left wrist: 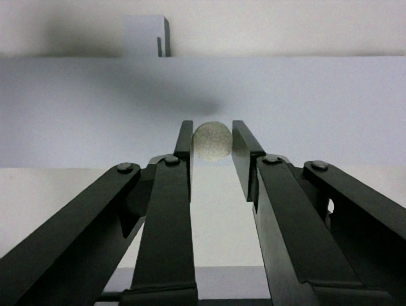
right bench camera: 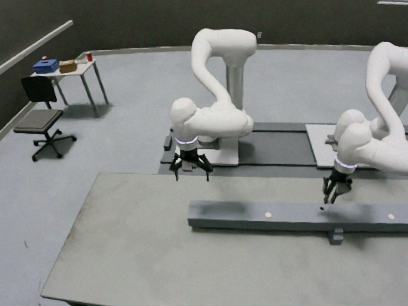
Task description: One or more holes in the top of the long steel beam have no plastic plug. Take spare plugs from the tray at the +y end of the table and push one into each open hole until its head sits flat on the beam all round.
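Note:
The long steel beam (right bench camera: pixel 230 212) (left wrist: pixel 310 110) lies across the table. Its top has an open dark hole (right bench camera: pixel 322 208) in the bench view, with a pale plug (right bench camera: pixel 268 214) to its left and another plug (right bench camera: pixel 391 216) to its right. My left gripper (right bench camera: pixel 330 201) (left wrist: pixel 212 137) is shut on a round pale plug (left wrist: pixel 213 141), held at the fingertips above the beam, near the open hole. The hole does not show in the left wrist view. My right gripper (right bench camera: pixel 192 179) is open and empty, above the table's far edge, left of the beam's end. The tray does not show.
The beam rests on the table (right bench camera: pixel 150 260), with a support block (right bench camera: pixel 336 237) (left wrist: pixel 142 36) jutting out beneath it. The rail (right bench camera: pixel 280 147) runs behind the table. A chair (right bench camera: pixel 39 121) and a side table with a blue box (right bench camera: pixel 46 66) stand at the far left.

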